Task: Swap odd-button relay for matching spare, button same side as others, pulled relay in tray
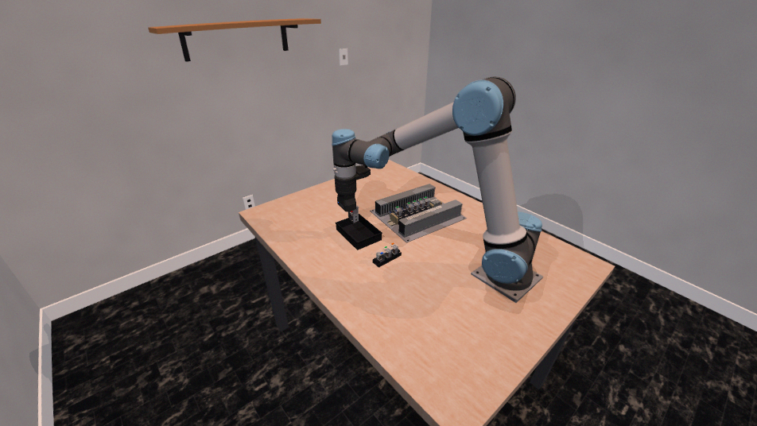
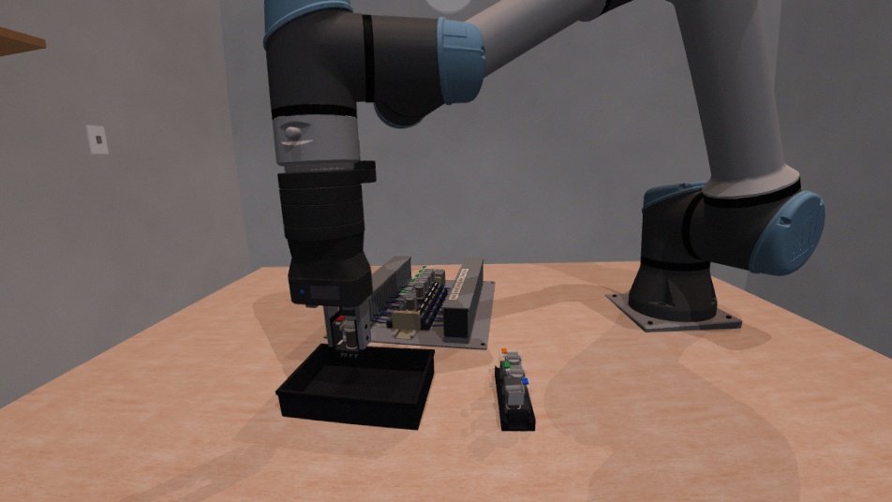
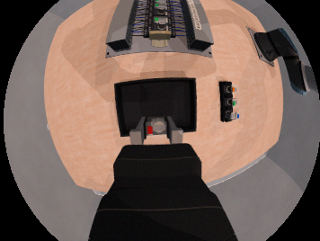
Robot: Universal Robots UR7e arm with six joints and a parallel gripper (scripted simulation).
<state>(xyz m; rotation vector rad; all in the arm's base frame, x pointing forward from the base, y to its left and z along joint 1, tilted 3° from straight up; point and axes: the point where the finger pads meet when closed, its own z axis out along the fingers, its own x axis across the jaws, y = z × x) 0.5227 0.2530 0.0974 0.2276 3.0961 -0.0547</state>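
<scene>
The black tray is 8 cm below my hand and 2 cm to the right of it. The rest, counted from my hand: relay (1 cm below).
</scene>
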